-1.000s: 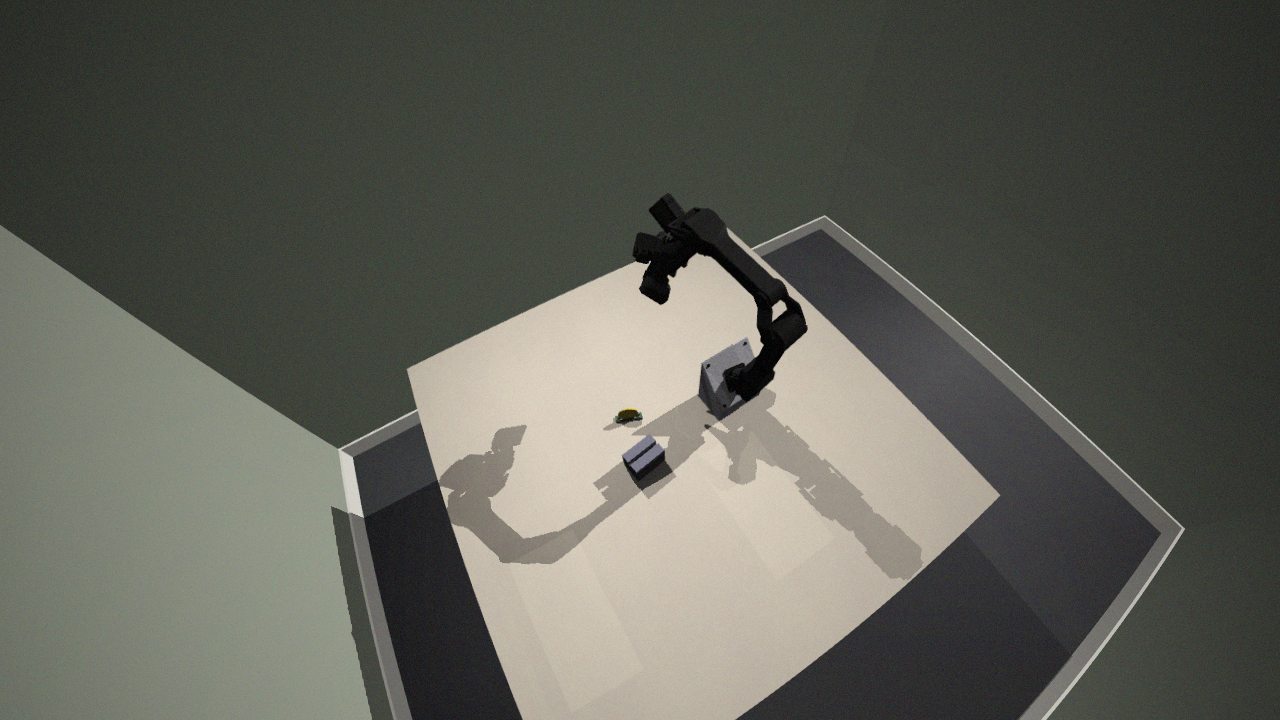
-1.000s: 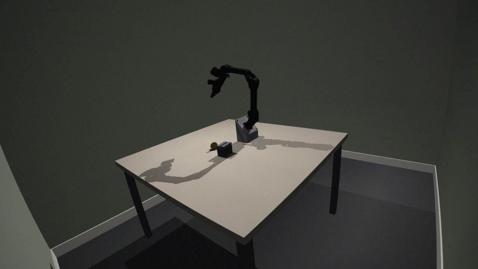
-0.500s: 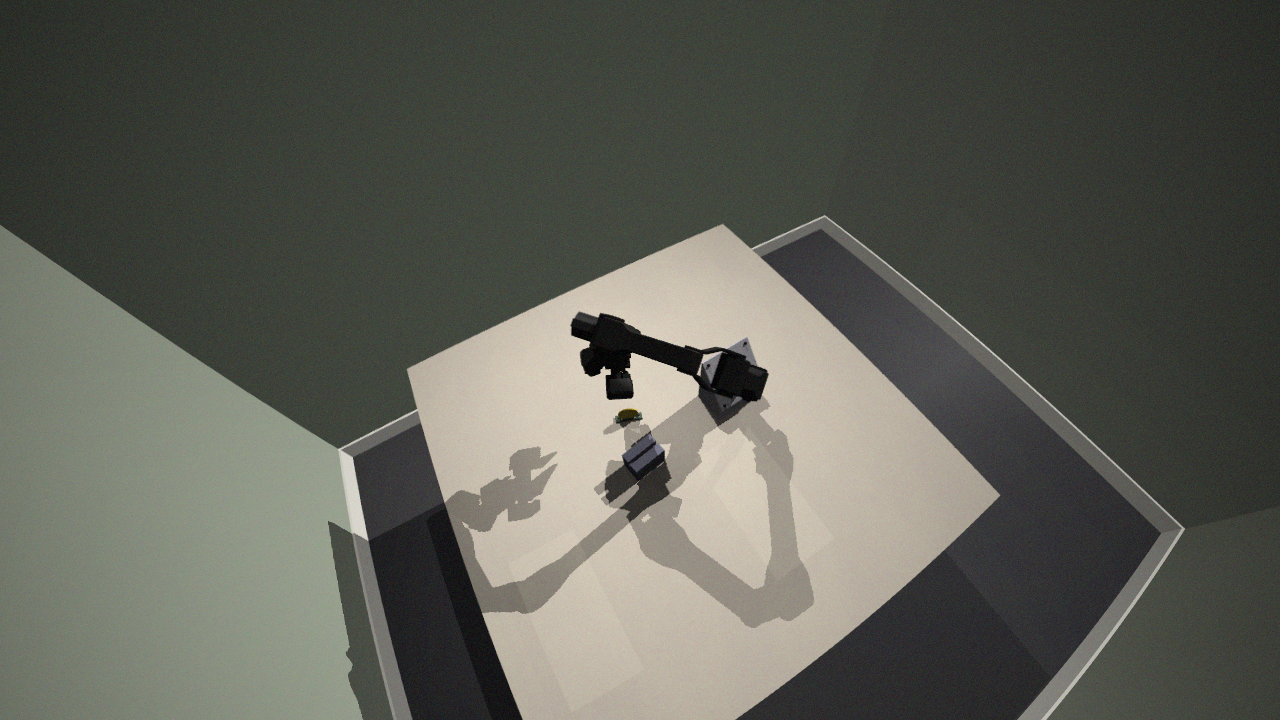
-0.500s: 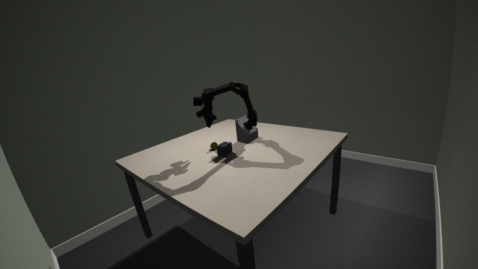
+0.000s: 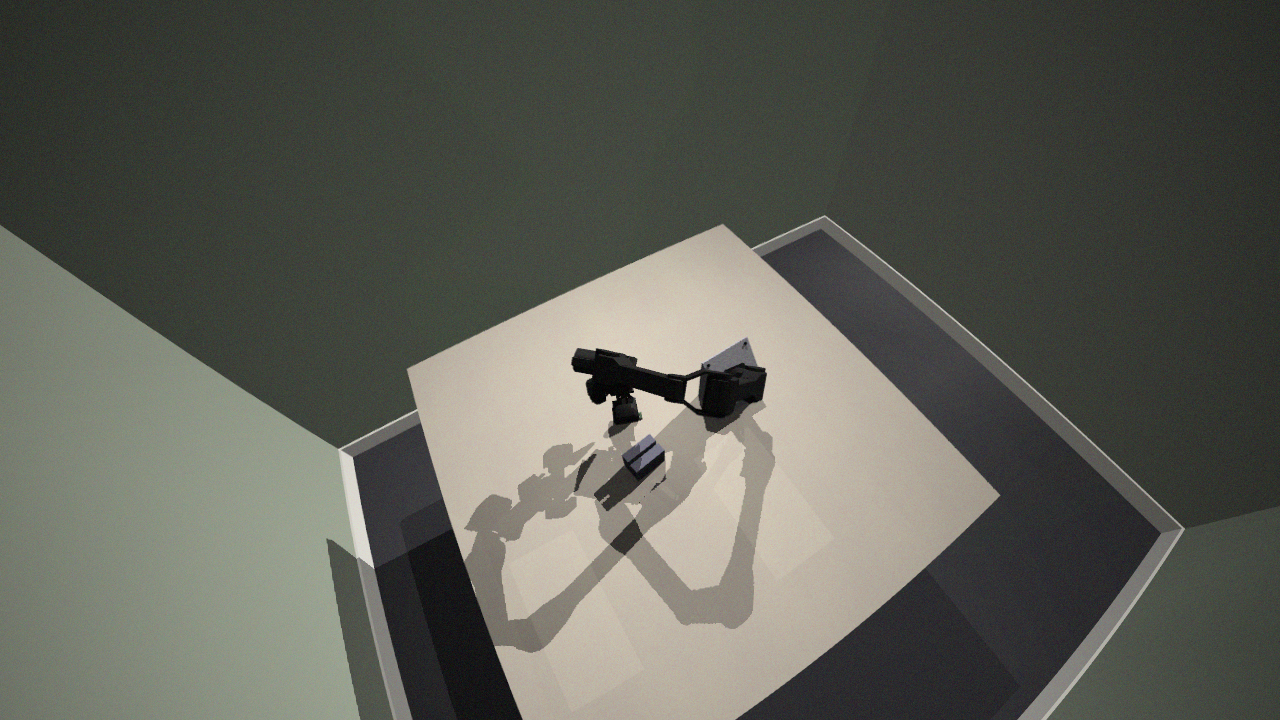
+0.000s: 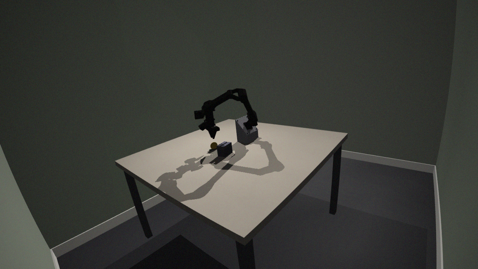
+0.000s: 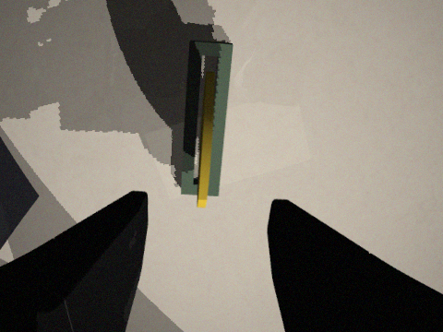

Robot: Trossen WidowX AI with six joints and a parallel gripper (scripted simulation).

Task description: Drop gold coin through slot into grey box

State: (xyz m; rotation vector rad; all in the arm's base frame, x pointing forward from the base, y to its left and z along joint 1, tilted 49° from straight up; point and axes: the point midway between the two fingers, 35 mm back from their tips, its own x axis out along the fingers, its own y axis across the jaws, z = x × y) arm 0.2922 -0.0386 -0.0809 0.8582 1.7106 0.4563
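Right now my gripper tip is 60 mm above the coin.
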